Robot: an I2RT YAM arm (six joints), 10 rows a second.
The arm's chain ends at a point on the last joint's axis. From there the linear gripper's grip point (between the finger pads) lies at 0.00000 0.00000 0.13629 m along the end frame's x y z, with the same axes.
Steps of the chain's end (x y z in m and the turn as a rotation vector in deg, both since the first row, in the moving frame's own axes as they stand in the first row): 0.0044 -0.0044 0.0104 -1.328 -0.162 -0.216; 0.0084 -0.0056 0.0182 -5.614 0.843 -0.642; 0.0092 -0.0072 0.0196 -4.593 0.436 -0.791; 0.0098 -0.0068 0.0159 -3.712 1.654 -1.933; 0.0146 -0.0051 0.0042 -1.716 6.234 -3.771; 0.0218 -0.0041 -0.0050 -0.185 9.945 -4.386; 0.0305 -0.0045 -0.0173 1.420 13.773 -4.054
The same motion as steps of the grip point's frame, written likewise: 0.0040 -0.0012 0.0104 -1.328 -0.162 -0.216; 0.0105 0.0077 0.0175 -5.614 0.843 -0.642; 0.0103 0.0037 0.0192 -4.593 0.436 -0.791; 0.0139 0.0020 0.0156 -3.712 1.654 -1.933; 0.0295 -0.0015 0.0033 -1.716 6.234 -3.771; 0.0453 -0.0046 -0.0070 -0.185 9.945 -4.386; 0.0628 -0.0090 -0.0213 1.420 13.773 -4.054
